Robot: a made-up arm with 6 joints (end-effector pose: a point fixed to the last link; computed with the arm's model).
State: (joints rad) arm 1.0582 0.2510 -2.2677 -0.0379 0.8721 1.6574
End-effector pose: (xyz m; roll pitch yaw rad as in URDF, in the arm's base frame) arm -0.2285 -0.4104 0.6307 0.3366 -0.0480 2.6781
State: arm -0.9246 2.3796 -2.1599 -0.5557 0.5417 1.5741
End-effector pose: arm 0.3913 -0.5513 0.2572 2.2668 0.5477 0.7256
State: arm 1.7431 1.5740 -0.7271 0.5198 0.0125 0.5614
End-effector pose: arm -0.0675 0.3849 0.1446 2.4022 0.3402 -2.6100
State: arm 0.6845 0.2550 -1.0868 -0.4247 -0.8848 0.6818
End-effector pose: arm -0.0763 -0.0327 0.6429 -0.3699 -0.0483 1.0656
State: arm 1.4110 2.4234 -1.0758 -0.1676 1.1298 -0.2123
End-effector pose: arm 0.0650 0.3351 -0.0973 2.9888 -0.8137 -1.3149
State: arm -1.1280 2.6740 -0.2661 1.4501 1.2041 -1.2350
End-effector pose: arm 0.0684 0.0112 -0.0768 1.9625 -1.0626 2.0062
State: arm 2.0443 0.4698 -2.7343 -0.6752 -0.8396 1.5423
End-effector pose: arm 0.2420 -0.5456 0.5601 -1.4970 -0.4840 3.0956
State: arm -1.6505 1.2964 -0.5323 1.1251 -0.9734 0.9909
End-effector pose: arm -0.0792 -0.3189 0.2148 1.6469 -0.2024 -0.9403
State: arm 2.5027 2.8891 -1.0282 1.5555 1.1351 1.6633
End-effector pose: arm -0.2318 0.0910 -0.2325 -2.0131 0.2867 2.4779
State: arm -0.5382 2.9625 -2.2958 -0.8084 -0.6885 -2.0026
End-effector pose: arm 0.6121 -0.3270 -0.0298 -1.6892 -1.0800 -1.5262
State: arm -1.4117 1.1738 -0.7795 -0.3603 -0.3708 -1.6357
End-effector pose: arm 0.0673 -0.3618 0.3450 -1.5256 -0.4076 -2.8722
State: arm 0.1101 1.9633 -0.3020 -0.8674 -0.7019 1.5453
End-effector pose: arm 0.2046 0.0582 -0.0401 2.4419 0.0139 2.5678
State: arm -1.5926 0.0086 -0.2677 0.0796 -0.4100 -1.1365
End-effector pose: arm -0.0046 -0.1082 0.3936 -0.7403 0.3820 -2.8196
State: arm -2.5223 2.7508 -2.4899 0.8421 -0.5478 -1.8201
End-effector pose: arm -0.6097 -0.4004 0.1969 -1.3360 0.5845 1.9141
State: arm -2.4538 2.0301 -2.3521 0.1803 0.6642 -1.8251
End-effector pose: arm -0.4347 -0.3675 0.5491 -1.8172 -0.0814 2.3932
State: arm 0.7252 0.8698 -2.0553 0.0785 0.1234 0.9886
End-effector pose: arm -0.0363 -0.0313 0.8283 0.3697 0.2067 1.8325
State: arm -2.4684 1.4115 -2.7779 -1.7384 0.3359 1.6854
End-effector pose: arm -0.0212 0.0130 0.8844 0.3269 0.0793 -2.5279
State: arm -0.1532 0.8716 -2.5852 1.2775 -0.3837 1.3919
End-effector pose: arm -0.2990 0.0202 0.8155 -0.4804 0.1395 2.5252
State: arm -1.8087 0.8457 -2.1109 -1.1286 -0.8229 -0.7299
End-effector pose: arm 0.0756 0.1099 0.8167 0.3764 -0.6649 2.5694
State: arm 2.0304 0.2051 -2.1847 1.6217 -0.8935 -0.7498
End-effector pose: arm 0.2744 -0.4284 0.5994 0.1887 -0.9516 3.0445
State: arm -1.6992 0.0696 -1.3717 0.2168 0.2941 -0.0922
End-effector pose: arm 0.0325 0.2165 0.6455 -0.0035 0.4729 -1.5696
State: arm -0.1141 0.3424 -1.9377 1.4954 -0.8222 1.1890
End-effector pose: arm -0.3491 -0.0128 0.6991 -0.8228 -0.1711 2.6938
